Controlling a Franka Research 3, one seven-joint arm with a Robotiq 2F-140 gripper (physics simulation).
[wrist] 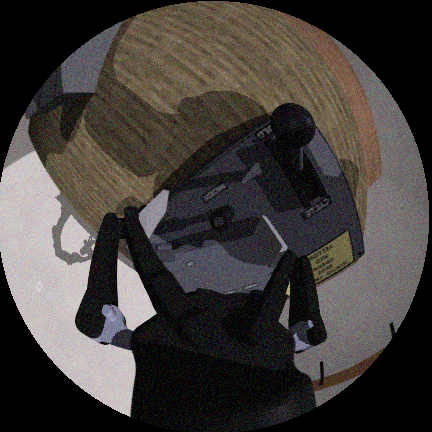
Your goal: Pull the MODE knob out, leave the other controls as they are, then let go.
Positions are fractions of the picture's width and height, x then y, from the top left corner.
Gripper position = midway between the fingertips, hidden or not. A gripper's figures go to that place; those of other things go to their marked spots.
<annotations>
The gripper (0.49, 0.49) is 18 cm from the lens. A black ball-topped lever (0.68, 0.29): 11 cm from the lens.
</annotations>
